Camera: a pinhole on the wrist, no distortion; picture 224 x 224 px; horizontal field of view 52.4 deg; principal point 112.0 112.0 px. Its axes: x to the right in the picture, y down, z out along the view. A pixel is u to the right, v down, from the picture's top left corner.
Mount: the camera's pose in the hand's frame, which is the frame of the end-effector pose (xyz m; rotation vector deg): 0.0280 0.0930 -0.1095 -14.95 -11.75 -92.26
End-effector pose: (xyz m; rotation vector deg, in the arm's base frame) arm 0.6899 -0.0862 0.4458 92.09 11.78 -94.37
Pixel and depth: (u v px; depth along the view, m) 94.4 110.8 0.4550
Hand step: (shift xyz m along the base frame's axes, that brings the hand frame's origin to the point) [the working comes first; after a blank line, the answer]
In the camera's frame: -0.0352 -0.0024 0.4550

-0.0719 -0.3860 0.1194
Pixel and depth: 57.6 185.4 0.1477
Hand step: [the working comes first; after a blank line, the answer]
In the camera's frame: -0.0353 0.0476 0.1477

0.1010 -0.1580 -0.0032
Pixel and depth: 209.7 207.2 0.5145
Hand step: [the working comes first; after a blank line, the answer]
In the camera's frame: 0.2208 0.2152 0.5145

-0.2907 -0.3934 -0.1424
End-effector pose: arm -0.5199 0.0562 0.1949 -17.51 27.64 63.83
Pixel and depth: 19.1 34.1 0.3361
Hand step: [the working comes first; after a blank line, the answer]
In the camera's frame: -0.1372 -0.1150 0.3361

-0.2837 0.1663 0.1853
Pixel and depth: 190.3 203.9 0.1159
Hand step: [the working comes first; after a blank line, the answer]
In the camera's frame: 0.0399 0.0468 0.1159

-0.0479 0.1018 -0.0297
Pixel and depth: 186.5 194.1 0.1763
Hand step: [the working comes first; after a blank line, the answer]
In the camera's frame: 0.0577 0.0636 0.1763

-0.0274 0.1452 0.0143
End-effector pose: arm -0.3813 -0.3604 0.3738 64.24 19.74 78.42
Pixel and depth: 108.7 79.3 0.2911
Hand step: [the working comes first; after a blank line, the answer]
In the camera's frame: -0.0042 -0.0418 0.2911

0.0203 -0.1070 0.2244
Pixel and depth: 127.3 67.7 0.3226
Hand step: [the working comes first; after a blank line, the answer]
In the camera's frame: 0.0217 -0.0628 0.3226

0.0530 -0.1391 0.2232
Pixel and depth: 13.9 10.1 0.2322
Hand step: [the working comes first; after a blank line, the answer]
In the camera's frame: -0.1001 -0.1040 0.2322

-0.1041 -0.1394 0.2223
